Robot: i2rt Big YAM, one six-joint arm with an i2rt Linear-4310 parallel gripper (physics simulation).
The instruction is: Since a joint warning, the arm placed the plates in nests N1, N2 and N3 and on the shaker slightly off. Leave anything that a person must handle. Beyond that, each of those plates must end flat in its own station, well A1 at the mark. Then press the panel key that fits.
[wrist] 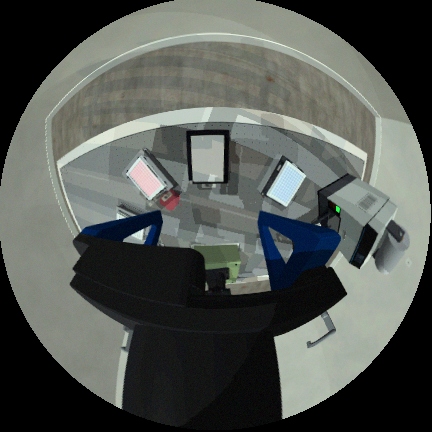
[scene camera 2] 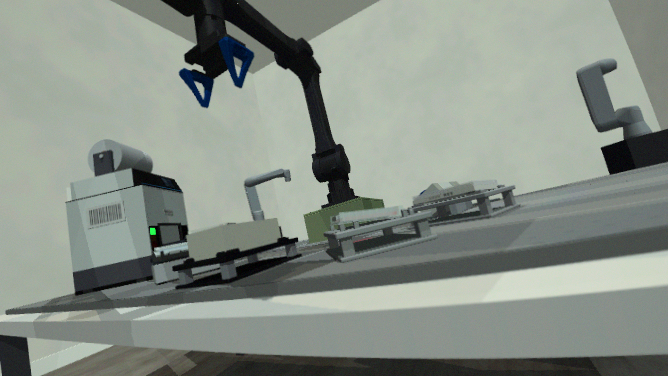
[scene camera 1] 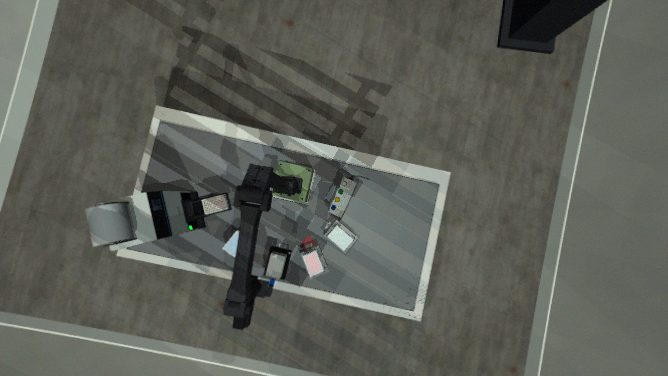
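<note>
My gripper [scene camera 2: 223, 96] [wrist: 209, 216] is open and empty, high above the table. A beige deep plate [scene camera 1: 276, 263] [scene camera 2: 232, 239] [wrist: 207, 158] sits on a black nest [wrist: 227, 155]. A pink plate [scene camera 1: 313, 263] [wrist: 145, 177] sits on a grey nest, with a red tag [scene camera 1: 308, 243] [wrist: 170, 199] beside it. A blue plate [scene camera 1: 232, 244] [wrist: 286, 183] is partly hidden by the arm in scene camera 1. A white plate [scene camera 1: 341, 236] [wrist: 131, 222] is partly hidden by a finger in the wrist view. The key panel [scene camera 1: 342, 196] has coloured keys. Well A1 and small tilts are too small to tell.
A machine [scene camera 1: 175, 212] [scene camera 2: 115, 230] [wrist: 360, 200] with a green light stands at one table end. A plate [scene camera 1: 215, 204] lies at its front in scene camera 1. The arm's green base [scene camera 1: 307, 172] [scene camera 2: 320, 220] [wrist: 222, 254] stands near the panel.
</note>
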